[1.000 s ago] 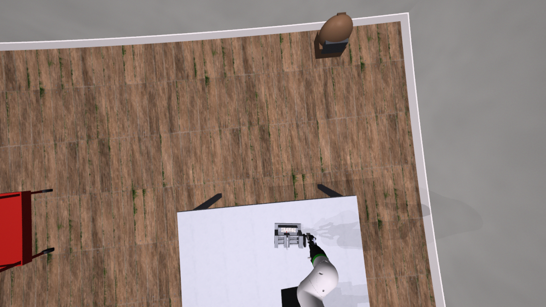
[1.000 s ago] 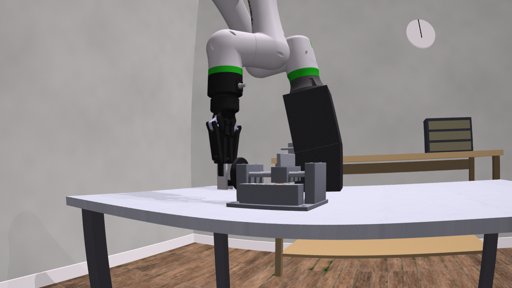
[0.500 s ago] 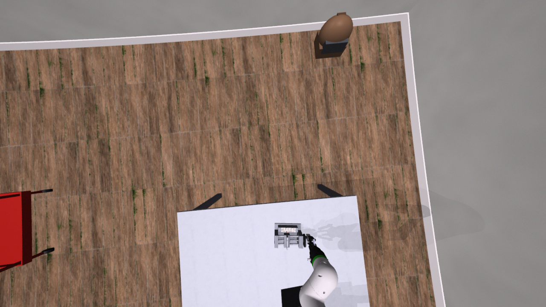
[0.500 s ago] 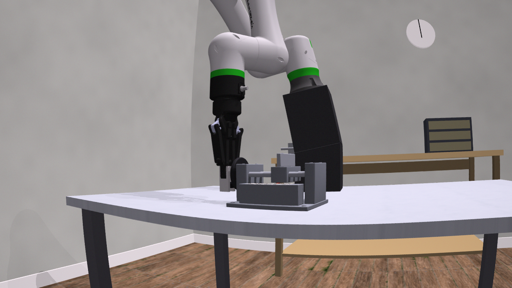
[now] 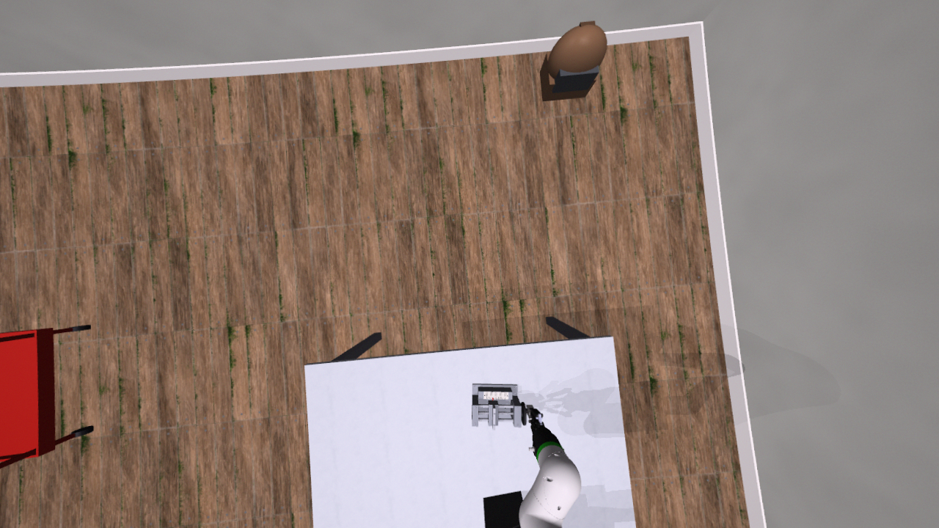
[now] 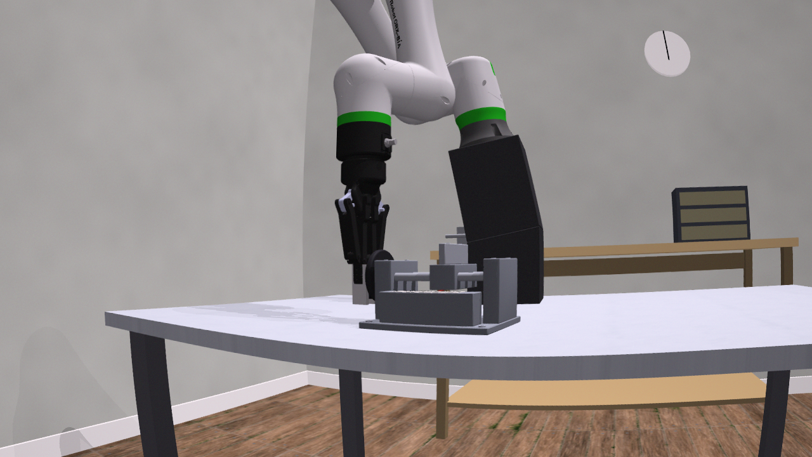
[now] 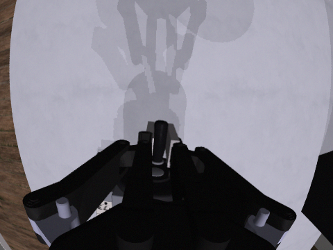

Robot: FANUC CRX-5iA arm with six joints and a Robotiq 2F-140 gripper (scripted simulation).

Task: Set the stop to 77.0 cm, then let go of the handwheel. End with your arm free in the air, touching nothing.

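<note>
Right now my hand is 2 cm to the right of the handwheel and 1 cm above it. From my hand the other things lie so: crank handle: 2 cm below; stop carriage: 16 cm to the left, 3 cm above, 1 cm ahead.
</note>
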